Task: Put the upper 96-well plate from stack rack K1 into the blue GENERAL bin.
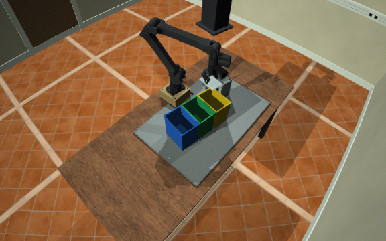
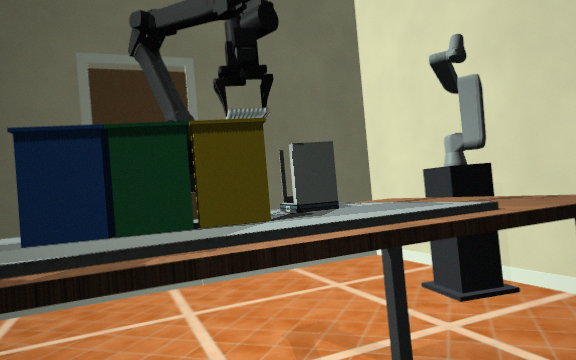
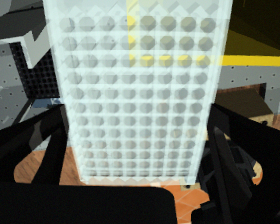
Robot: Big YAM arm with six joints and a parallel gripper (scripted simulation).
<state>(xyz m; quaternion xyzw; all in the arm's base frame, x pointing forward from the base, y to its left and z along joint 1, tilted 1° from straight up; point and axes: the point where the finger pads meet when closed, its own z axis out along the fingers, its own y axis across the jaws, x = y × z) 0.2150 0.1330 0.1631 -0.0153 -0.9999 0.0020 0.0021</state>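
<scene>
Now: the blue bin 32 cm to the right of my hand, 14 cm below it and 10 cm ahead of it. Round my hand: white 96-well plate (1 cm below); then yellow bin (14 cm below, 10 cm ahead, 6 cm to the right); then green bin (19 cm to the right, 14 cm below, 10 cm ahead).
</scene>
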